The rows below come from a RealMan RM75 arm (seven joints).
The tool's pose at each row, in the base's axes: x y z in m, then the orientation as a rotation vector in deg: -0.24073 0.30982 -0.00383 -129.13 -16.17 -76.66; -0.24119 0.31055 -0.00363 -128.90 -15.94 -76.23; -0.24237 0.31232 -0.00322 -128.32 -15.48 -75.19; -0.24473 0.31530 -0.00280 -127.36 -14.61 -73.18; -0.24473 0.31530 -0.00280 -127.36 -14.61 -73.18; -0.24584 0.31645 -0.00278 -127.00 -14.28 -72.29; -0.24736 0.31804 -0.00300 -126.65 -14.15 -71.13; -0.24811 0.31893 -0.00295 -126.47 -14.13 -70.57; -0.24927 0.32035 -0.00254 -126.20 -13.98 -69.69; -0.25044 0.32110 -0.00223 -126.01 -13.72 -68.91; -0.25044 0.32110 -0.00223 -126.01 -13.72 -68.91
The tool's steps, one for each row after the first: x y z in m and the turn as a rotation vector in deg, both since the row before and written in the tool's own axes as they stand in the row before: -0.00011 -0.00088 -0.00005 0.30 -0.10 0.38; -0.00038 -0.00213 -0.00013 0.76 -0.25 0.87; -0.00111 -0.00364 -0.00035 1.35 -0.56 1.63; 0.00000 0.00000 0.00000 0.00 0.00 0.00; -0.00069 -0.00143 -0.00019 0.56 -0.29 0.67; -0.00118 -0.00186 -0.00013 0.71 -0.50 0.65; -0.00048 -0.00106 -0.00005 0.36 -0.25 0.29; -0.00048 -0.00181 -0.00017 0.52 -0.37 0.53; -0.00050 -0.00123 -0.00051 0.39 -0.32 0.54; 0.00000 0.00000 0.00000 0.00 0.00 0.00
